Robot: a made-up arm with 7 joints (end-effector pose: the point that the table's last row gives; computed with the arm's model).
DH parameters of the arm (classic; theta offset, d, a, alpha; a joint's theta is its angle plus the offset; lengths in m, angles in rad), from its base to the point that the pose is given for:
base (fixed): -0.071 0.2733 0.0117 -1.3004
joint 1: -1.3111 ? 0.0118 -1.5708
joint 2: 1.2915 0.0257 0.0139 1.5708
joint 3: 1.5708 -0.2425 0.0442 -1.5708
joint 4: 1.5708 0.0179 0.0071 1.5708
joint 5: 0 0.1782 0.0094 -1.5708
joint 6: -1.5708 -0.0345 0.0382 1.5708
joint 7: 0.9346 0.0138 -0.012 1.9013
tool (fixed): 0.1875 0.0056 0 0
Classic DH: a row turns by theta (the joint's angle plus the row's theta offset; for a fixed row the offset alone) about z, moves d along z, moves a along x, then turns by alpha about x.
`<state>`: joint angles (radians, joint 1 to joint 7).
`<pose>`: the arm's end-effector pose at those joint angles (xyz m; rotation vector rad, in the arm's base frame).
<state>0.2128 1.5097 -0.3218 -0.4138 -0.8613 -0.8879 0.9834</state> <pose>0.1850 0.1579 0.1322 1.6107 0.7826 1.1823</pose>
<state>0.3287 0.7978 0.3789 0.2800 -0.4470 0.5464 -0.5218</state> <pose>0.1283 0.3029 0.0135 2.1618 1.5168 -0.3060</pose>
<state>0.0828 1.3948 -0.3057 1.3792 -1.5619 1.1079 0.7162</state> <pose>0.0865 0.4545 0.1100 -0.4599 -2.4191 0.2041</pose>
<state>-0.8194 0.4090 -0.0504 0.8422 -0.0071 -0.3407 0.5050</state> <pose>0.4071 0.0630 0.0777 1.9278 0.9385 1.3911</pose>
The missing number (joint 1, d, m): 0.0372
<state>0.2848 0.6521 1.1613 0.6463 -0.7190 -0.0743 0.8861</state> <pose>0.0262 0.4143 0.0989 -0.2149 -2.4752 -1.6163</pose>
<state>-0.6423 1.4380 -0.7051 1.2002 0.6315 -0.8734 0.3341</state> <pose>0.2131 0.4140 0.1728 -2.4069 0.4071 -0.4889</pose>
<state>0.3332 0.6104 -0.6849 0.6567 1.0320 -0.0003 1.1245</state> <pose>-0.0704 0.1607 -0.1526 -2.6723 0.4768 -0.8326</pose>
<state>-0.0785 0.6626 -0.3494 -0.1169 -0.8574 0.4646 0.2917</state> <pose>0.2323 0.0484 0.0180 2.1089 1.0988 -0.1147</pose>
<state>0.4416 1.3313 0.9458 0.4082 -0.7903 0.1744 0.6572</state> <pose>0.1986 0.4004 0.2739 -1.4712 -1.8859 -1.8847</pose>
